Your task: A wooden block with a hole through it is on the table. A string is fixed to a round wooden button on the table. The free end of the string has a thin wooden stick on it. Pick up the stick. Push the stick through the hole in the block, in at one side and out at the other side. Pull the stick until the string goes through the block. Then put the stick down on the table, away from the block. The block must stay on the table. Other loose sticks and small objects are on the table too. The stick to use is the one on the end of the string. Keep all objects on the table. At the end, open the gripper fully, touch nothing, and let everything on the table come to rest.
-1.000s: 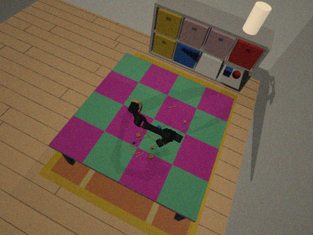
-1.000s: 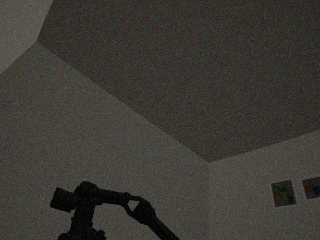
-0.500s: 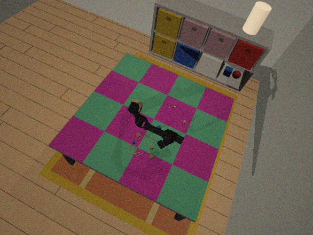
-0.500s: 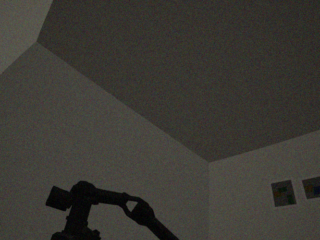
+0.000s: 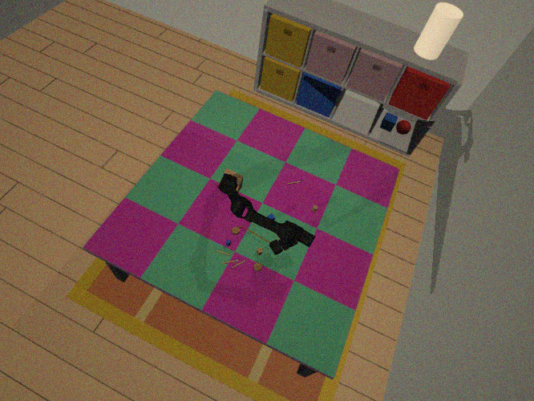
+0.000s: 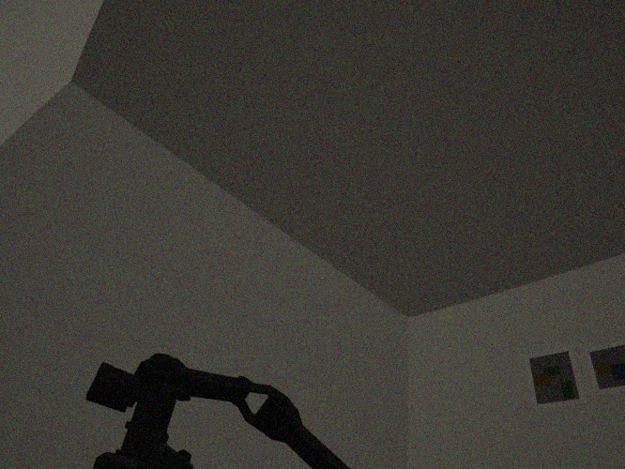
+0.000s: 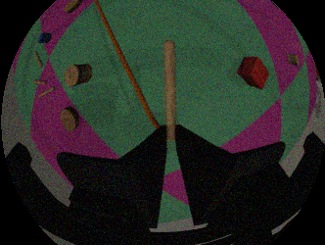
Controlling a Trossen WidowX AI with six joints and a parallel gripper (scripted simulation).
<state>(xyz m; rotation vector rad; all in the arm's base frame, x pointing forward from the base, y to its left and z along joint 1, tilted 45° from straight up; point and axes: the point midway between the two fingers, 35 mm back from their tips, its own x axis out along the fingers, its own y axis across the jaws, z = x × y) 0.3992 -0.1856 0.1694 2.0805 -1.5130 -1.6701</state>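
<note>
Right now my gripper tip is 13 cm past the blue cube, 15 cm to the right of it and 4 cm above it. From my gripper tip the other things lie so: thin wooden stick (1 cm behind, 1 cm to the left); then round wooden button (27 cm behind, 2 cm to the left, 5 cm below); then red cube (3 cm ahead, 13 cm to the left, 4 cm below).
</note>
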